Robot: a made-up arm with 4 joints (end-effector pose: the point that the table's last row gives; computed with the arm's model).
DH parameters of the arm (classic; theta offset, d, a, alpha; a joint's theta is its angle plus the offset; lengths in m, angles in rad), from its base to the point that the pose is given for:
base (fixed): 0.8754 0 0.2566 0
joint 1: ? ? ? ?
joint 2: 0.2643 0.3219 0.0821 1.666
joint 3: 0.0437 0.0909 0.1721 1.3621
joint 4: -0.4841 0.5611 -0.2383 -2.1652
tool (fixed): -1.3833 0.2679 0 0
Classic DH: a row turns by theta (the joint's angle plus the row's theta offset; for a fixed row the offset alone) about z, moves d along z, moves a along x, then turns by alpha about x.
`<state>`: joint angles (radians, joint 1 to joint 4).
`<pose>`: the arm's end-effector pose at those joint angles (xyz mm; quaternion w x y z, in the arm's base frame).
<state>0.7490 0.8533 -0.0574 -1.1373</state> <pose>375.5 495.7 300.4 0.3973 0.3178 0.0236 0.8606</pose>
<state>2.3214 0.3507 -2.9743 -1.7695</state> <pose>883.6 276.7 -455.2 0.7876 0.6077 0.0922 0.0438</pose>
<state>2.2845 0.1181 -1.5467 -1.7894</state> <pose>246.1 -229.0 -230.4 0.7902 0.2470 -0.1665 -0.5357</pose>
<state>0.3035 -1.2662 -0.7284 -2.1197</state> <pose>-38.1 467.1 -168.8 0.2259 0.6310 0.3609 0.6484</pose>
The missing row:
joint 1: -0.8754 0.0246 -0.1788 1.5708
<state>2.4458 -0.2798 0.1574 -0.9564</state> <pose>-72.6 412.7 -391.2 0.0221 0.0260 -0.7305 -0.6820</pose>
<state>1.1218 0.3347 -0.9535 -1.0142</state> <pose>-13.6 352.2 -263.2 0.0945 -0.0202 0.4430 0.8913</pose>
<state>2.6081 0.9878 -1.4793 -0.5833</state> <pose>-3.7 276.0 -324.6 0.3788 0.4361 0.0107 -0.8163</pose>
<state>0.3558 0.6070 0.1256 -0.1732</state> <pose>468.4 346.3 -74.8 0.5311 0.6566 0.3372 0.4160</pose>
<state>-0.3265 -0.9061 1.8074 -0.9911</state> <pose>-267.2 -429.0 -540.2 0.5740 0.5073 -0.1444 -0.6264</pose>
